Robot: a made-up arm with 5 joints.
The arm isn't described. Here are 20 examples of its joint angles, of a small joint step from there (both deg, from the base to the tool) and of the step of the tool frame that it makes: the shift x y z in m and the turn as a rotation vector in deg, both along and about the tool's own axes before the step.
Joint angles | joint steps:
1: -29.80 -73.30 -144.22 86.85 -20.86 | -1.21 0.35 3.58 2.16 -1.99
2: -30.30 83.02 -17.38 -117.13 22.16 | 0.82 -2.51 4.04 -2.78 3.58
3: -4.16 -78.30 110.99 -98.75 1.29 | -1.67 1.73 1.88 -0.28 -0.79
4: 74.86 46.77 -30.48 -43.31 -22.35 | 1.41 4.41 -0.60 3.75 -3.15
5: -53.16 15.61 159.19 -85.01 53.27 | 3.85 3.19 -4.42 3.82 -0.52
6: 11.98 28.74 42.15 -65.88 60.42 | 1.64 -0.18 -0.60 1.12 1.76
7: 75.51 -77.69 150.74 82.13 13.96 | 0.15 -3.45 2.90 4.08 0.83
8: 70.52 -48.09 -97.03 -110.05 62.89 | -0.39 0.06 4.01 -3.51 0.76
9: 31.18 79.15 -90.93 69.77 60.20 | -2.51 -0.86 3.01 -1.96 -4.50
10: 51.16 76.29 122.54 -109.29 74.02 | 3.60 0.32 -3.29 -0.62 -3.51
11: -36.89 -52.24 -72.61 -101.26 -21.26 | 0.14 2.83 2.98 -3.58 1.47
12: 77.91 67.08 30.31 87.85 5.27 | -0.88 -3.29 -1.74 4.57 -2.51
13: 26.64 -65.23 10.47 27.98 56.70 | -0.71 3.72 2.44 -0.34 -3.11
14: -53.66 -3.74 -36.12 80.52 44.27 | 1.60 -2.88 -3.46 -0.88 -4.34
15: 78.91 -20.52 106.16 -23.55 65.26 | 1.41 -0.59 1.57 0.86 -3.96
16: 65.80 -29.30 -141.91 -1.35 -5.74 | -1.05 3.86 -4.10 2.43 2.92
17: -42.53 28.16 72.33 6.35 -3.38 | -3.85 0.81 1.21 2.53 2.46
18: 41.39 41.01 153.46 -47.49 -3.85 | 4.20 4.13 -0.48 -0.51 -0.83
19: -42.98 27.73 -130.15 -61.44 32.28 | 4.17 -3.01 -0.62 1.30 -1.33
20: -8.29 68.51 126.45 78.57 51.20 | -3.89 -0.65 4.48 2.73 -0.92
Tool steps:
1: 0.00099 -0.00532 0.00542 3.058 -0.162 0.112
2: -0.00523 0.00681 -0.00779 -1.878 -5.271 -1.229
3: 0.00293 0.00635 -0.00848 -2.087 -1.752 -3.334
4: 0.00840 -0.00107 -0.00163 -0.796 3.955 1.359
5: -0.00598 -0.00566 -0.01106 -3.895 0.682 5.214
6: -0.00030 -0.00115 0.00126 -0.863 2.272 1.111
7: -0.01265 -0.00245 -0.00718 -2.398 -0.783 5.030
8: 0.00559 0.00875 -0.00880 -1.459 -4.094 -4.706
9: -0.00133 0.00194 -0.00530 1.727 -3.494 -3.935
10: 0.00844 -0.00136 -0.00575 -1.094 -1.472 -3.456
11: 0.00283 -0.00314 -0.00077 4.555 -0.599 -2.965
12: 0.00655 0.01017 -0.00035 -1.862 2.794 -4.167
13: -0.00229 -0.00861 0.00126 1.010 -2.346 1.016
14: 0.00886 0.00560 0.00486 2.516 1.507 -4.408
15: 0.00395 0.00439 -0.00122 0.393 -2.221 -4.505
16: -0.00072 0.00451 -0.01601 -6.696 -1.547 3.164
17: -0.00570 -0.00191 0.00173 -1.819 2.695 6.789
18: 0.00471 0.00913 -0.01437 -0.684 -5.526 -3.447
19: 0.00485 0.00301 0.01467 4.303 2.575 -1.416
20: 0.00499 0.00390 -0.00033 -1.750 1.447 1.443
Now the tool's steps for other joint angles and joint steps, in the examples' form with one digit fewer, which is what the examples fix.
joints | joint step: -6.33 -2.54 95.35 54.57 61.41 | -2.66 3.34 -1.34 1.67 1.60
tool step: 0.0021 -0.0095 0.0125 0.54 6.17 4.74
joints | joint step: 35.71 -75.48 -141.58 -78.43 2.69 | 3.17 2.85 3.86 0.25 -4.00
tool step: 0.0037 -0.0050 -0.0023 1.92 -2.24 -3.40
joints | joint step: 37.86 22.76 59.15 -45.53 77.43 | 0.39 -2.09 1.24 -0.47 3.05
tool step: -0.0044 0.0021 -0.0028 -1.07 -1.60 0.96
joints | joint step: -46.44 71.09 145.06 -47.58 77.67 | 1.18 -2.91 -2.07 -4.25 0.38
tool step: -0.0069 -0.0001 -0.0025 -0.70 -5.08 0.30
